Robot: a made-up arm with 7 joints. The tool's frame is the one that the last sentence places. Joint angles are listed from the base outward.
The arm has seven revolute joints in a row. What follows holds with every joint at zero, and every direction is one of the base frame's.
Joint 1 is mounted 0.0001 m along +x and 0.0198 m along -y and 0.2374 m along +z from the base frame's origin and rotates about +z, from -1.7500 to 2.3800 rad.
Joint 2 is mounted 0.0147 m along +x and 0.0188 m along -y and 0.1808 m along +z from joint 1 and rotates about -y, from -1.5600 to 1.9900 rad.
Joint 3 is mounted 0.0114 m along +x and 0.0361 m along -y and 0.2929 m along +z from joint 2 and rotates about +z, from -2.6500 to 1.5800 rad.
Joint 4 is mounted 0.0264 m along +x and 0.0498 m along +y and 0.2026 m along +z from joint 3 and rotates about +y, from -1.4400 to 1.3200 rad.
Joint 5 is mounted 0.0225 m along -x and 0.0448 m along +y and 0.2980 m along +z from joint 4 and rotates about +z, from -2.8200 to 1.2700 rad.
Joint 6 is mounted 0.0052 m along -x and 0.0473 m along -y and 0.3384 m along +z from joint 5 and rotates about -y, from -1.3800 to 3.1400 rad.
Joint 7 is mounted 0.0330 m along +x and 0.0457 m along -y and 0.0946 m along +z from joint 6 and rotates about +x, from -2.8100 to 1.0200 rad.
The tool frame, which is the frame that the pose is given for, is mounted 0.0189 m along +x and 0.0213 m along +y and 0.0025 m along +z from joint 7; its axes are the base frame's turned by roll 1.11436, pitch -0.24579 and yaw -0.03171 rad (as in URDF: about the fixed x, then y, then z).
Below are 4 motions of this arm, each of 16 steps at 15 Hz.
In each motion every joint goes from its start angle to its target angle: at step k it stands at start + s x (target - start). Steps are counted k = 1, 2, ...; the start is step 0. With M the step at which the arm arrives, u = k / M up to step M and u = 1 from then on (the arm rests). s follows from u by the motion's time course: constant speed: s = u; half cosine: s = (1 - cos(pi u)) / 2; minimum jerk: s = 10 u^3 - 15 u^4 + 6 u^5.
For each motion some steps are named. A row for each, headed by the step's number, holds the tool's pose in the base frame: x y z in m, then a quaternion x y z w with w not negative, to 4 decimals.
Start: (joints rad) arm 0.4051 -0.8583 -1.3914 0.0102 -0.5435 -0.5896 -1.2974
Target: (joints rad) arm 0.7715 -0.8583 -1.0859 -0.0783 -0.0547 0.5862 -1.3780
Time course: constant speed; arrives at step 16
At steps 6, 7, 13, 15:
6: 0.8288 0.4014 1.1941 -0.4144 0.2831 -0.3608 0.7861
7: 0.8187 0.4274 1.1964 -0.4359 0.2555 -0.3176 0.8024
13: 0.7274 0.5720 1.2121 -0.5059 0.0520 -0.0562 0.8592
15: 0.6868 0.6124 1.2182 -0.5051 -0.0261 0.0271 0.8623

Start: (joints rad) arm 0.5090 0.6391 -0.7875 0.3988 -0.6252 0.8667 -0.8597
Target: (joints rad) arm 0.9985 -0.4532 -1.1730 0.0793 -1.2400 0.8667 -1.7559
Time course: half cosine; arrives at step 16
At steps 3, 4, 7, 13, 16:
3: -0.3000 -0.3978 1.5473 0.0024 -0.4395 -0.3419 0.8306
4: -0.2385 -0.3634 1.5740 -0.0485 -0.4049 -0.3578 0.8400
7: -0.0005 -0.1697 1.6422 -0.2707 -0.2728 -0.4015 0.8313
13: 0.3074 0.4068 1.5372 -0.6724 -0.1102 -0.4409 0.5843
16: 0.3262 0.5118 1.4855 -0.7195 -0.1002 -0.4489 0.5203

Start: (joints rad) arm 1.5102 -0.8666 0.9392 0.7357 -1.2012 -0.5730 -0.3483
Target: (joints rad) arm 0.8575 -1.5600 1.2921 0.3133 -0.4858 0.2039 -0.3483
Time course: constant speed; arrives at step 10
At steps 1, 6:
1: -0.1618 1.0318 0.8367 -0.4306 0.4761 0.3326 0.6908
6: 0.2813 1.1294 0.6076 -0.1494 0.7253 0.3797 0.5545

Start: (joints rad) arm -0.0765 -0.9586 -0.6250 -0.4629 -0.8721 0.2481 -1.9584
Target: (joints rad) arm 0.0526 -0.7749 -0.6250 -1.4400 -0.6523 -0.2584 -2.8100
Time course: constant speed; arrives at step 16
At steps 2, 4, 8, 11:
2: 0.6722 0.1423 1.3158 -0.6258 0.2974 -0.4166 0.5885
4: 0.5716 0.1873 1.3361 -0.6339 0.2816 -0.4129 0.5902
8: 0.3645 0.2546 1.3381 -0.6568 0.2471 -0.4011 0.5888
11: 0.2123 0.2840 1.3074 -0.6798 0.2183 -0.3908 0.5809

